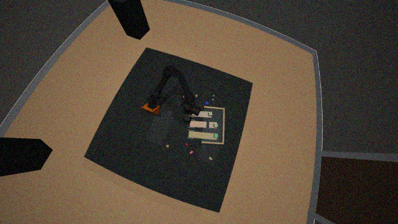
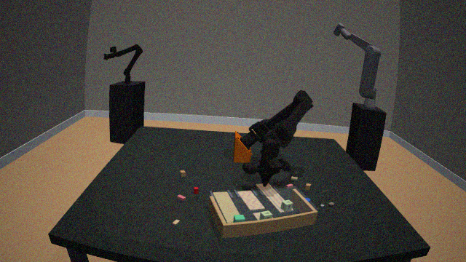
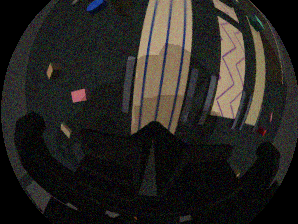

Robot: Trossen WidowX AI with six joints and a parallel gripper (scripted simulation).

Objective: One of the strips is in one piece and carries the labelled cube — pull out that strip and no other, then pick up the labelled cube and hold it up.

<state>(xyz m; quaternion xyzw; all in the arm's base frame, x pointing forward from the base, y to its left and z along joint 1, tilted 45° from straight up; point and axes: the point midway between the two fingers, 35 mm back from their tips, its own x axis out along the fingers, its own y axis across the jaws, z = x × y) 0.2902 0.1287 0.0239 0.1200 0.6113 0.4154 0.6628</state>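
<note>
Right now my gripper tip is 130 mm short of the zigzag strip and 50 mm to the left of it. Also, from my gripper tip: red cylinder (250 mm to the right, 120 mm ahead, 10 mm above).
</note>
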